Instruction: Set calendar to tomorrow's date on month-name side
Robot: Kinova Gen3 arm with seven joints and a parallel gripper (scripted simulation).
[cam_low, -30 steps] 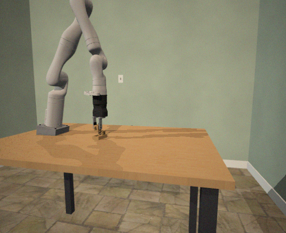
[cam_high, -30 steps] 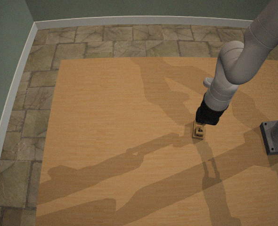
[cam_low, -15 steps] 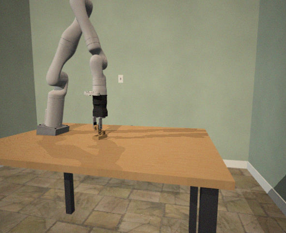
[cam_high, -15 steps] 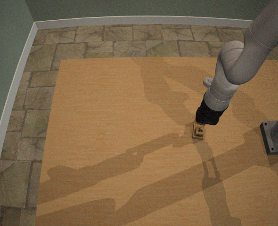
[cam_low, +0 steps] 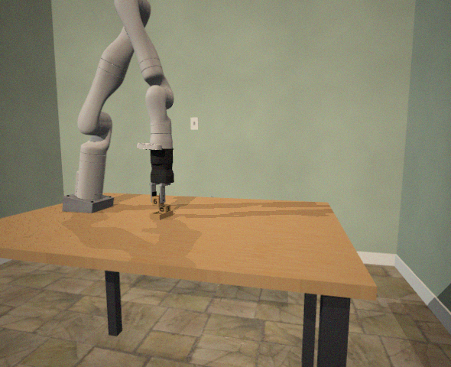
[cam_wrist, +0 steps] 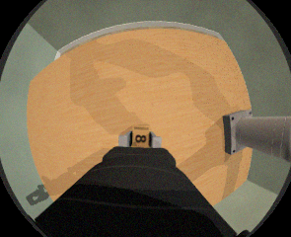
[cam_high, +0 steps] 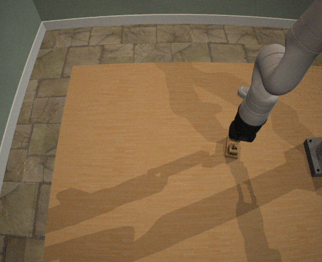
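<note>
The tray is 6 cm below my hand and 2 cm to the left of it.
</note>
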